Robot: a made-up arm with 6 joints. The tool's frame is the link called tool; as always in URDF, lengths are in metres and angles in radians.
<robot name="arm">
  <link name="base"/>
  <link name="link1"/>
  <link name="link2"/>
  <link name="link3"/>
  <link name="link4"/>
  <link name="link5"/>
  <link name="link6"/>
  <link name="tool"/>
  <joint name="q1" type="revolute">
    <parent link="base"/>
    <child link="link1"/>
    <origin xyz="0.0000 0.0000 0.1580"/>
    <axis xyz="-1 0 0"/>
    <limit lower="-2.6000" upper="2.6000"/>
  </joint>
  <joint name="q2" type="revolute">
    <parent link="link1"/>
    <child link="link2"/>
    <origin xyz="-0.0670 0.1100 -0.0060"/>
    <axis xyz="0 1 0"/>
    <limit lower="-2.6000" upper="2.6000"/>
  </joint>
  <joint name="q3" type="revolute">
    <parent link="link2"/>
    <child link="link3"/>
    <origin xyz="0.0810 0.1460 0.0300"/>
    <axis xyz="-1 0 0"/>
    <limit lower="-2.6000" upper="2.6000"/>
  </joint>
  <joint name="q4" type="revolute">
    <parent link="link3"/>
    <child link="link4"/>
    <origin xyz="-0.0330 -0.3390 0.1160"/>
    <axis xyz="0 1 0"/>
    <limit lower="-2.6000" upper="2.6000"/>
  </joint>
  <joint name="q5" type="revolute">
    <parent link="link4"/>
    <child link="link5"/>
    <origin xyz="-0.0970 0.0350 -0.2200"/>
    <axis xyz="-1 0 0"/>
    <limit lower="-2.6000" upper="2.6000"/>
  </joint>
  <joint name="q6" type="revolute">
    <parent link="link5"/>
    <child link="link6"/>
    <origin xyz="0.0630 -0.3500 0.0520"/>
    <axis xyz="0 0 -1"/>
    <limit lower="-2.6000" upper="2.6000"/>
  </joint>
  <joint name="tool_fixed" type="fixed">
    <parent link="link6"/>
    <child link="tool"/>
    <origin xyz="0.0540 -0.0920 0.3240"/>
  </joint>
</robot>
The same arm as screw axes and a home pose.
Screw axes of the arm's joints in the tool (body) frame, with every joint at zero. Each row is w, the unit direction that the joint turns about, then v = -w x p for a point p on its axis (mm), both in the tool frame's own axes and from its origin. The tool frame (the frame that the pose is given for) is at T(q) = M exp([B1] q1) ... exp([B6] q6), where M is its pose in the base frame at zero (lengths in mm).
B1 = (-1, 0, 0, 0, 296, 490)
B2 = (0, 1, 0, 302, 0, -68)
B3 = (-1, 0, 0, 0, 272, 746)
B4 = (0, 1, 0, 156, 0, -20)
B5 = (-1, 0, 0, 0, 376, 442)
B6 = (0, 0, -1, -92, -54, 0)
M: xyz 1 -490 454 (mm) rpy 0 0 0 (deg, as in URDF)
Joint limits (deg, base to tool): -148.97..148.97 -148.97..148.97 -148.97..148.97 -148.97..148.97 -148.97..148.97 -148.97..148.97

